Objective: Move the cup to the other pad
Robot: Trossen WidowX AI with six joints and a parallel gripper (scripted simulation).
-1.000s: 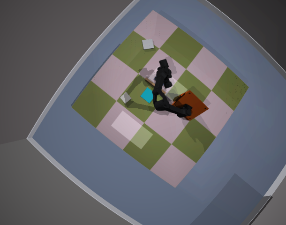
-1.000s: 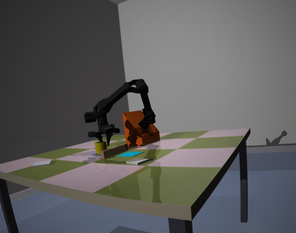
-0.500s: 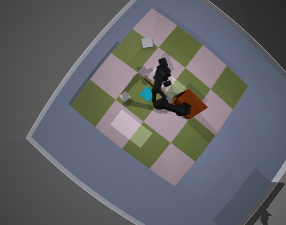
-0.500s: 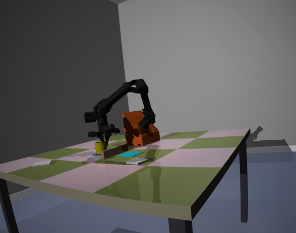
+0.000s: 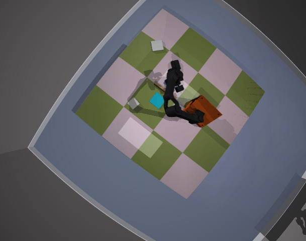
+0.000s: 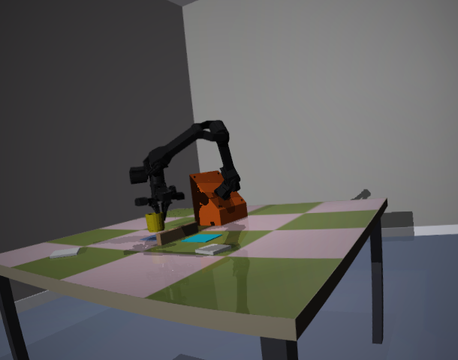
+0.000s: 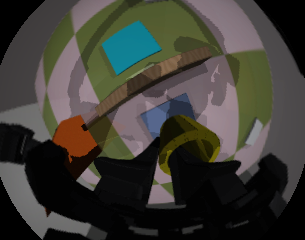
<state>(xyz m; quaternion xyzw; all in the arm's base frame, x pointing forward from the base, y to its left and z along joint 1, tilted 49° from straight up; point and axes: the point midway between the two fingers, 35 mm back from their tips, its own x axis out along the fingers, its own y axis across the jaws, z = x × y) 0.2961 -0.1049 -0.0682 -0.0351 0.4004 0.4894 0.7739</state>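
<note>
The cyan pad lies 190 mm to the left of my gripper tip, 70 mm below it and 40 mm ahead of it. Also, from my gripper tip: yellow cup 20 mm to the right, 20 mm ahead; then blue pad 70 mm below, 20 mm to the right, 20 mm ahead; then wooden bar 90 mm to the left, 50 mm below, 30 mm ahead.
</note>
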